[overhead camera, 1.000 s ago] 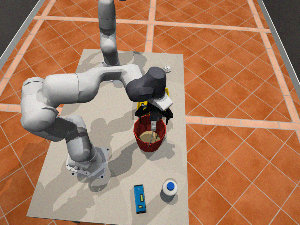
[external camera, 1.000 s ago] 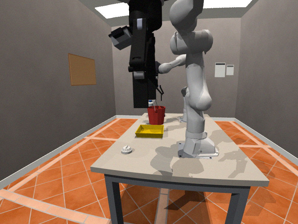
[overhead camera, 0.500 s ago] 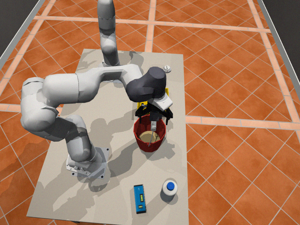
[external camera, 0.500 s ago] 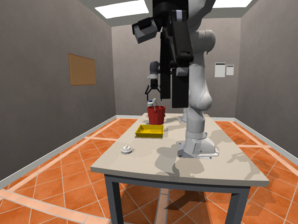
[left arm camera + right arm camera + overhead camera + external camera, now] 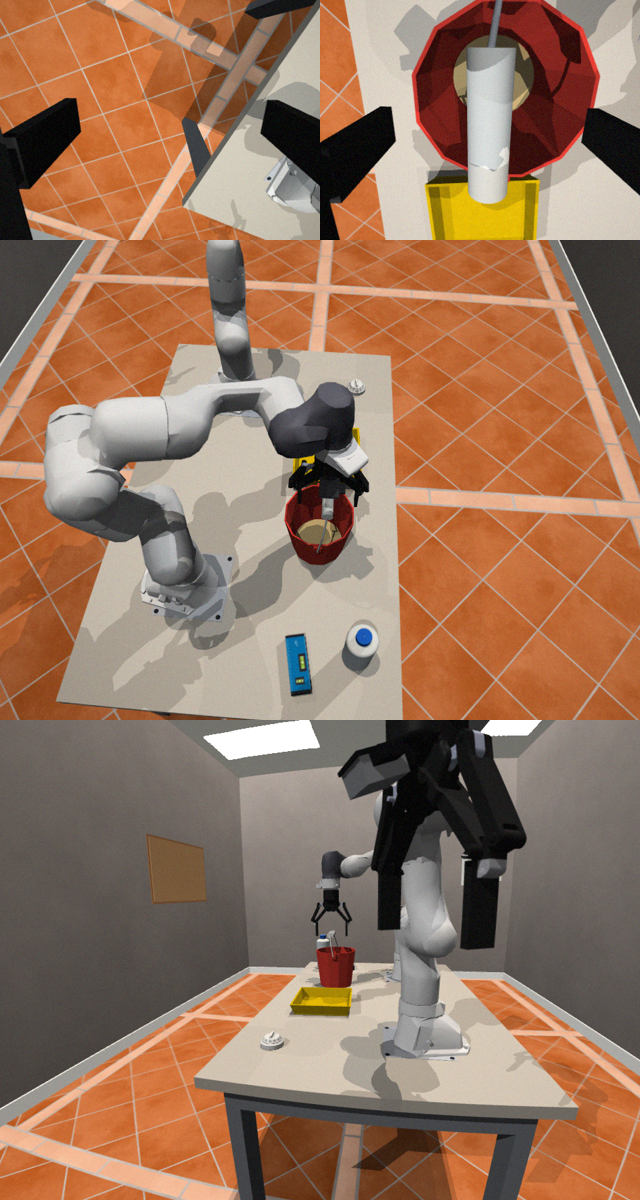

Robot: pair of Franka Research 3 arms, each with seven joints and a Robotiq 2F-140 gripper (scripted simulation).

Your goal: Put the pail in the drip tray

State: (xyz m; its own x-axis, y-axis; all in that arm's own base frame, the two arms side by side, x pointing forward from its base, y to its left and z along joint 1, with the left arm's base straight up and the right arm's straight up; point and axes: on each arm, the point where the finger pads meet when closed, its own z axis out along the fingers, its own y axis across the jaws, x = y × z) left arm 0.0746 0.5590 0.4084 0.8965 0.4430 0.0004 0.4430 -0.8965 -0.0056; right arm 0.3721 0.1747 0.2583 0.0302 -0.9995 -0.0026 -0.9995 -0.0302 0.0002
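Observation:
The red pail lies 100 mm below my right hand and 10 mm behind it. Also, from my right hand: white dial timer: 670 mm to the left, 240 mm below, 60 mm ahead; then white bottle: 330 mm to the right, 160 mm below, 120 mm ahead; then yellow drip tray: 310 mm to the left, 250 mm below, 20 mm behind.

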